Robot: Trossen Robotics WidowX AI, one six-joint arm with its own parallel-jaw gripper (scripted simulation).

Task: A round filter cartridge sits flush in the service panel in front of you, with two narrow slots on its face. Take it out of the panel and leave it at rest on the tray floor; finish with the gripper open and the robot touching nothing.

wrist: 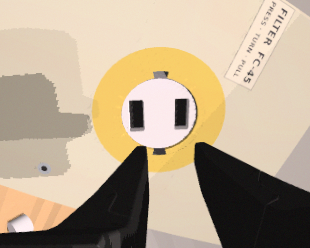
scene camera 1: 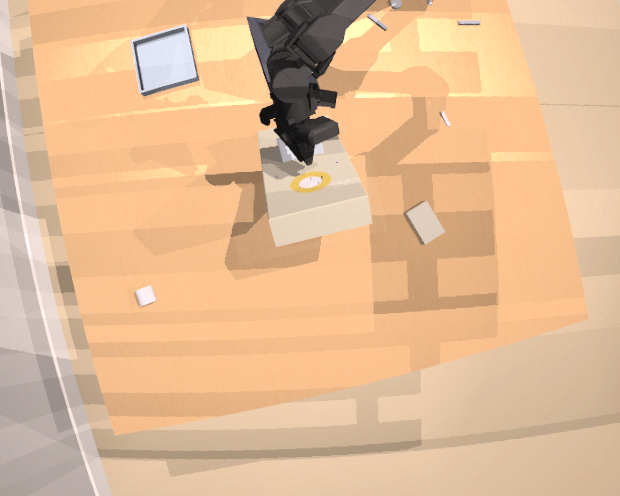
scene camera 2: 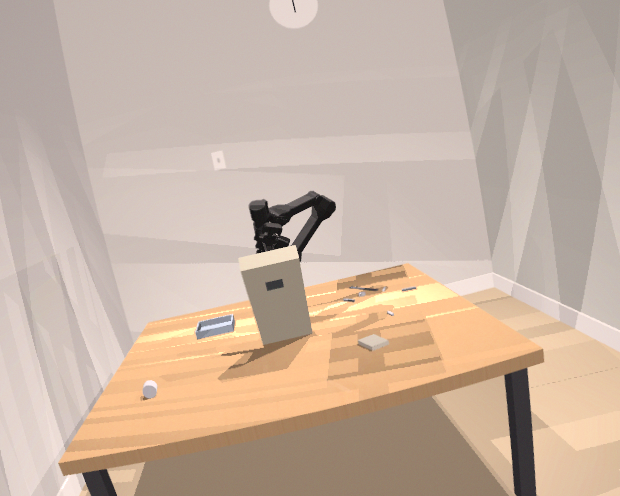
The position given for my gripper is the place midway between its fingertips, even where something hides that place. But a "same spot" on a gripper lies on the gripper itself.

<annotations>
my gripper: wrist 170, 153; scene camera 1; scene camera 2
same spot on service panel box: [wrist: 72, 72] = [scene camera 1: 309, 169]
same spot on my gripper: [scene camera 1: 303, 152] = [scene camera 2: 266, 250]
</annotations>
